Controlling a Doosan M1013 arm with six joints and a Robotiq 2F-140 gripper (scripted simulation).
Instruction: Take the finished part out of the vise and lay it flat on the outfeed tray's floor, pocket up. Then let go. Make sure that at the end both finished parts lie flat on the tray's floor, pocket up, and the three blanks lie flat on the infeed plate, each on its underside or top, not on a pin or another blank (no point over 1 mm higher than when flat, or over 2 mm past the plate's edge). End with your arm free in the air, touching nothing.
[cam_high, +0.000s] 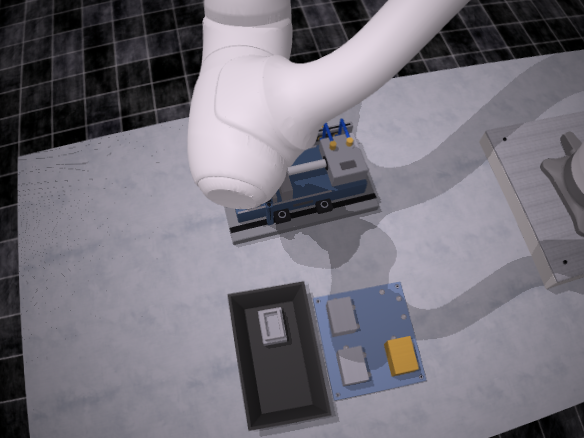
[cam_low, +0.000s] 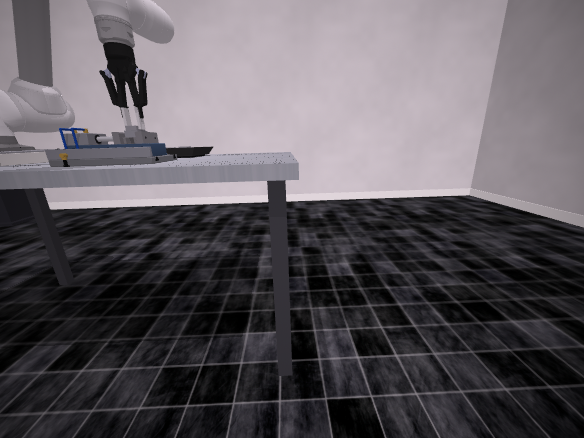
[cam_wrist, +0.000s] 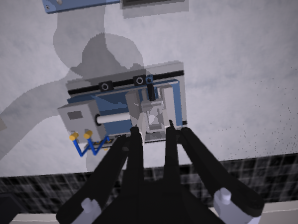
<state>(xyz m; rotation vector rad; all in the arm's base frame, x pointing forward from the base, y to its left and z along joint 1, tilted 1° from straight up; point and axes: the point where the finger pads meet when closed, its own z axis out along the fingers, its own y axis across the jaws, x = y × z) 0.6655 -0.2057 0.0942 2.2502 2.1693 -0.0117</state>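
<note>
Now: hand 7 cm past the blue vise and 10 cm above it. Also, from my hand: yellow block: 14 cm behind, 39 cm to the left, 11 cm below; blue plate: 10 cm behind, 34 cm to the left, 13 cm below.
</note>
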